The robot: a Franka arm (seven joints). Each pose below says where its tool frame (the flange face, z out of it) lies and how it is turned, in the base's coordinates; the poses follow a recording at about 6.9 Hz.
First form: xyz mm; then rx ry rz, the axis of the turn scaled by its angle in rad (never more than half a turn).
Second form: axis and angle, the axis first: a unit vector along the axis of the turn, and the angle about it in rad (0 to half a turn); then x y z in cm. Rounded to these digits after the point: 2 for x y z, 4 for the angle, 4 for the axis.
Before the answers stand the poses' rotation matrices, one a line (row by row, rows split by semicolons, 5 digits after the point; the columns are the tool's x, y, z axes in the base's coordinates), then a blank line. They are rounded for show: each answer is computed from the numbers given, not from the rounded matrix.
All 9 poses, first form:
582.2 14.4 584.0 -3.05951 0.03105 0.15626
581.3 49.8 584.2 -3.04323 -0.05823 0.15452
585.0 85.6 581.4 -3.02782 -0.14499 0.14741
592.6 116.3 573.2 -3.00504 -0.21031 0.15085
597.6 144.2 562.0 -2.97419 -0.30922 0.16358
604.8 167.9 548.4 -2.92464 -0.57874 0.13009
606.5 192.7 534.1 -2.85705 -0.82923 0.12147
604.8 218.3 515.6 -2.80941 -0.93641 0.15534
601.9 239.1 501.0 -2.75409 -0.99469 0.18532
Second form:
0.99460 -0.02418 -0.10093; -0.01624 -0.99676 0.07879; -0.10251 -0.07672 -0.99177
0.99414 0.03332 -0.10282; 0.04283 -0.99487 0.09168; -0.09924 -0.09554 -0.99047
0.99074 0.08988 -0.10173; 0.10023 -0.98976 0.10164; -0.09155 -0.11090 -0.98961
0.98533 0.13214 -0.10799; 0.14465 -0.98246 0.11769; -0.09054 -0.13158 -0.98716
0.97286 0.19600 -0.12303; 0.21199 -0.96802 0.13415; -0.09280 -0.15659 -0.98329
0.92147 0.37095 -0.11532; 0.38461 -0.91288 0.13682; -0.05452 -0.17043 -0.98386
0.84261 0.52423 -0.12328; 0.53756 -0.83247 0.13424; -0.03225 -0.17939 -0.98325
0.79667 0.58451 -0.15383; 0.60287 -0.78664 0.13320; -0.04315 -0.19886 -0.97908
0.76471 0.61660 -0.18715; 0.64262 -0.75115 0.15103; -0.04745 -0.23576 -0.97065

-0.9986 0.0101 0.0510 3.0637 58.22 1.44 58.40
-0.9985 -0.0191 0.0507 3.0477 58.13 4.98 58.42
-0.9977 -0.0478 0.0486 3.0349 58.50 8.56 58.14
-0.9963 -0.0697 0.0500 3.0162 59.26 11.63 57.32
-0.9932 -0.1033 0.0546 2.9947 59.76 14.42 56.20
-0.9800 -0.1939 0.0436 2.9842 60.48 16.79 54.84
-0.9596 -0.2785 0.0408 2.9774 60.65 19.27 53.41
-0.9474 -0.3158 0.0524 2.9654 60.48 21.83 51.56
-0.9387 -0.3390 0.0632 2.9341 60.19 23.91 50.10

